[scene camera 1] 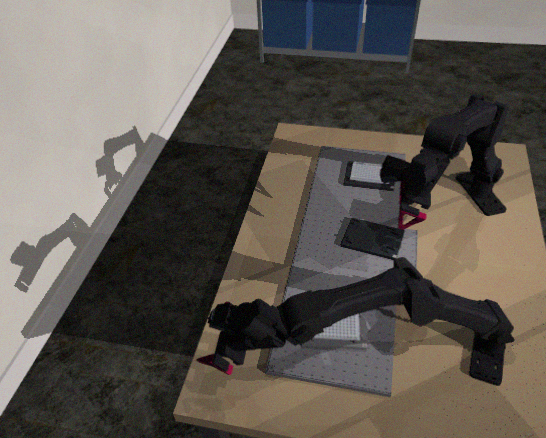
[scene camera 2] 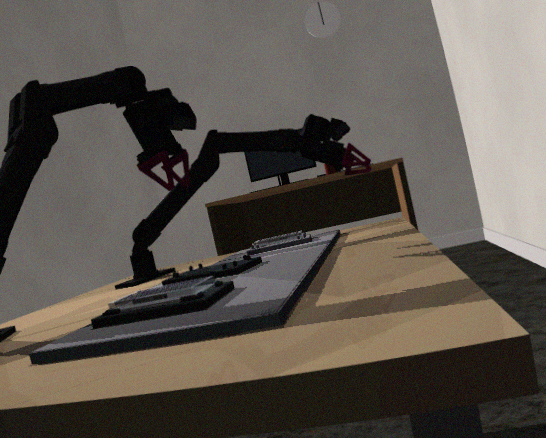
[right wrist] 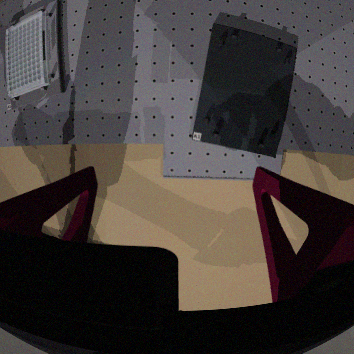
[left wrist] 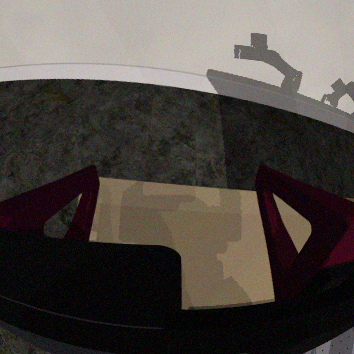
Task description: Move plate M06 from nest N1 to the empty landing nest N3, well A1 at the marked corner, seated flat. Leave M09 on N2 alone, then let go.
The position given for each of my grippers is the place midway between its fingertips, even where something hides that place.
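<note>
Plate holder [scene camera 1: 314, 342], [right wrist: 56, 86]. Right gripper [scene camera 2: 180, 188], [scene camera 1: 401, 216], [right wrist: 174, 175]: open, holding nothing. My left gripper [scene camera 2: 370, 166], [scene camera 1: 203, 339], [left wrist: 176, 173]: open, holding nothing.
</note>
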